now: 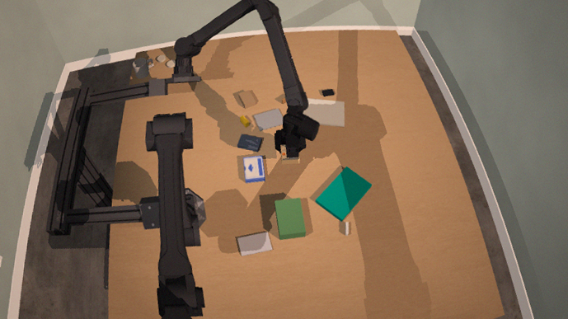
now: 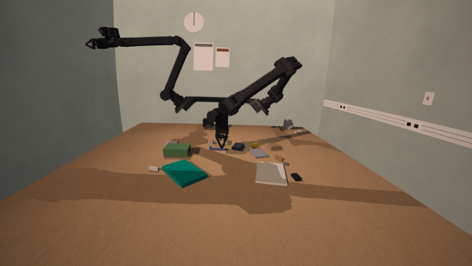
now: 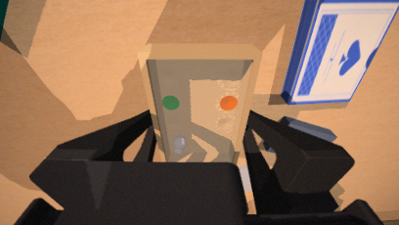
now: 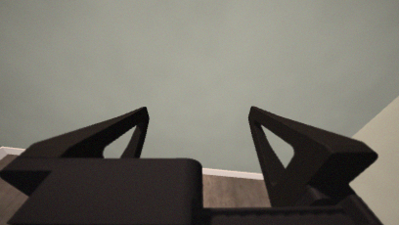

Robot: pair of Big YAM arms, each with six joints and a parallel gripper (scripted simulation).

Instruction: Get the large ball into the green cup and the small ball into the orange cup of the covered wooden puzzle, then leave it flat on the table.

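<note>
Now: the covered wooden puzzle 1 cm below my left hand. Also, from my left hand: grey pad: 23 cm to the left, 8 cm below, 5 cm behind; blue-and-white box: 15 cm behind, 7 cm below, 2 cm to the right; navy block: 15 cm behind, 11 cm to the left, 7 cm below.
</note>
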